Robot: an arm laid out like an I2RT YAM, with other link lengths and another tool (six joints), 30 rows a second.
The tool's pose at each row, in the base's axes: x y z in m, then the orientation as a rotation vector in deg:
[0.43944, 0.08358, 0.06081, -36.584, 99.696, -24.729]
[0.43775, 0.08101, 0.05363, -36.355, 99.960, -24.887]
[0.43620, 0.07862, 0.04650, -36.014, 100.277, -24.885]
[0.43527, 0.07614, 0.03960, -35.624, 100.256, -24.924]
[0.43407, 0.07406, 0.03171, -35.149, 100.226, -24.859]
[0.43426, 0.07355, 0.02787, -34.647, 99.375, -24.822]
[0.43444, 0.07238, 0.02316, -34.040, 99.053, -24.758]
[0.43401, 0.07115, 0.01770, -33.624, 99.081, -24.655]
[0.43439, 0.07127, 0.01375, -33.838, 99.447, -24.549]
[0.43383, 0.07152, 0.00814, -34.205, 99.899, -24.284]
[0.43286, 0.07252, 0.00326, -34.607, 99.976, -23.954]
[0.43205, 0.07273, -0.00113, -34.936, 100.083, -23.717]
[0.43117, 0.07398, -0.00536, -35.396, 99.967, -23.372]
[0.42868, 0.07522, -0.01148, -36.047, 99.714, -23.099]
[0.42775, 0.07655, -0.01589, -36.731, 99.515, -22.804]
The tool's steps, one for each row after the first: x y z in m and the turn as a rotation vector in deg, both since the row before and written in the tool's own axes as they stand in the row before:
[0.00738, 0.00257, 0.00011, 0.139, 0.297, 0.106]
[0.00721, 0.00264, 0.00027, 0.087, 0.292, 0.272]
[0.00698, 0.00228, 0.00084, 0.244, -0.004, 0.241]
[0.00755, 0.00320, 0.00084, 0.231, -0.045, 0.352]
[0.00323, 0.00180, 0.00116, 0.516, -0.791, 0.258]
[0.00433, 0.00178, 0.00128, 0.397, -0.309, 0.406]
[0.00508, 0.00224, 0.00083, 0.161, 0.000, 0.339]
[0.00297, 0.00230, 0.00129, -0.293, 0.301, -0.046]
[0.00435, 0.00350, 0.00080, -0.499, 0.328, -0.056]
[0.00340, 0.00376, 0.00030, -0.445, -0.039, -0.089]
[0.00345, 0.00282, 0.00033, -0.357, 0.020, -0.085]
[0.00271, 0.00357, 0.00028, -0.428, -0.220, -0.145]
[0.00447, 0.00496, -0.00077, -0.450, -0.321, -0.330]
[0.00279, 0.00377, 0.00032, -0.499, -0.276, -0.334]

